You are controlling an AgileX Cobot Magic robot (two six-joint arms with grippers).
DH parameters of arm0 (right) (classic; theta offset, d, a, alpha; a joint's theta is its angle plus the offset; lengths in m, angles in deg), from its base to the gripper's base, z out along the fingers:
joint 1: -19.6 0.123 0 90
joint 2: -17.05 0 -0.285 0
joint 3: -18.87 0 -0.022 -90
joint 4: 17.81 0.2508 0 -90
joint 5: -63.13 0 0.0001 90
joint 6: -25.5 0.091 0 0
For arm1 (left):
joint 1: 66.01 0.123 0 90
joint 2: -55.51 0 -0.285 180
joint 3: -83.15 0 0.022 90
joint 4: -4.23 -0.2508 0 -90
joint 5: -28.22 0 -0.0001 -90
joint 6: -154.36 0.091 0 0
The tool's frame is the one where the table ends.
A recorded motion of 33 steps. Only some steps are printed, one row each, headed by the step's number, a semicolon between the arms.
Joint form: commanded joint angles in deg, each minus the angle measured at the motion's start. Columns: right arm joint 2, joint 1, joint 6, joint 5, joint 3, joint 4; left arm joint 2, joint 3, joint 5, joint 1, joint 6, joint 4.
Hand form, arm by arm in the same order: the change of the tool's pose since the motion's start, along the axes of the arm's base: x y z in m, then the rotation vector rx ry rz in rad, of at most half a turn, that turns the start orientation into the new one. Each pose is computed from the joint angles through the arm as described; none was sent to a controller.
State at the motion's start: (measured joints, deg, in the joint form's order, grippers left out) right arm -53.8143 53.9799 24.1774 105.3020 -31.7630 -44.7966; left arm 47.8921 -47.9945 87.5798 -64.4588 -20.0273 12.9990
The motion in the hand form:
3: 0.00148 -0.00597 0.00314 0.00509 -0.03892 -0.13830; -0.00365 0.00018 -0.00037 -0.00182 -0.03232 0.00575
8: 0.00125 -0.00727 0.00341 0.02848 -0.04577 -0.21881; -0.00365 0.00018 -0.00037 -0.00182 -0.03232 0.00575
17: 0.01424 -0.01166 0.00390 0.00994 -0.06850 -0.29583; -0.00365 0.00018 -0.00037 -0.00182 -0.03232 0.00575
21: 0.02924 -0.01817 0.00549 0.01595 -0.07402 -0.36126; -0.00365 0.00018 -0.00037 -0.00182 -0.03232 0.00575
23: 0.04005 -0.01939 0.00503 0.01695 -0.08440 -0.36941; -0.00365 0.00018 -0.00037 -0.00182 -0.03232 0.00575
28: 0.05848 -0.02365 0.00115 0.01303 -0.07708 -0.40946; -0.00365 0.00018 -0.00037 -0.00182 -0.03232 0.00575
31: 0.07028 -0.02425 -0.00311 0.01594 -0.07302 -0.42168; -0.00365 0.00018 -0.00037 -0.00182 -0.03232 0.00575
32: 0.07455 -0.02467 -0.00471 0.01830 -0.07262 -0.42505; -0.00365 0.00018 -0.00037 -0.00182 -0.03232 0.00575
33: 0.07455 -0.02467 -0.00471 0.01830 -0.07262 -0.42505; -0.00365 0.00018 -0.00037 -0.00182 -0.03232 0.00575
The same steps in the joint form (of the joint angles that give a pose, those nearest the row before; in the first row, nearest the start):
3: 0.40 -0.17 10.14 2.24 0.17 -4.24; 1.60 0.17 -0.46 0.06 -0.29 -0.17
8: 0.40 -0.17 15.18 3.09 0.23 -4.70; 1.60 0.17 -0.46 0.06 -0.29 -0.17
17: -2.41 -2.92 19.08 2.98 1.78 -7.85; 1.60 0.17 -0.46 0.06 -0.29 -0.17
21: -5.04 -7.39 19.08 1.72 3.90 -8.08; 1.60 0.17 -0.46 0.06 -0.29 -0.17
23: -7.22 -9.28 19.02 0.00 5.21 -9.05; 1.60 0.17 -0.46 0.06 -0.29 -0.17
28: -11.57 -12.72 19.08 -1.78 7.68 -9.63; 1.60 0.17 -0.46 0.06 -0.29 -0.17
31: -14.55 -14.21 19.37 -3.38 9.17 -10.08; 1.60 0.17 -0.46 0.06 -0.29 -0.17
32: -15.58 -14.78 19.42 -4.07 9.68 -10.25; 1.60 0.17 -0.46 0.06 -0.29 -0.17
33: -15.58 -14.78 19.42 -4.07 9.68 -10.25; 1.60 0.17 -0.46 0.06 -0.29 -0.17

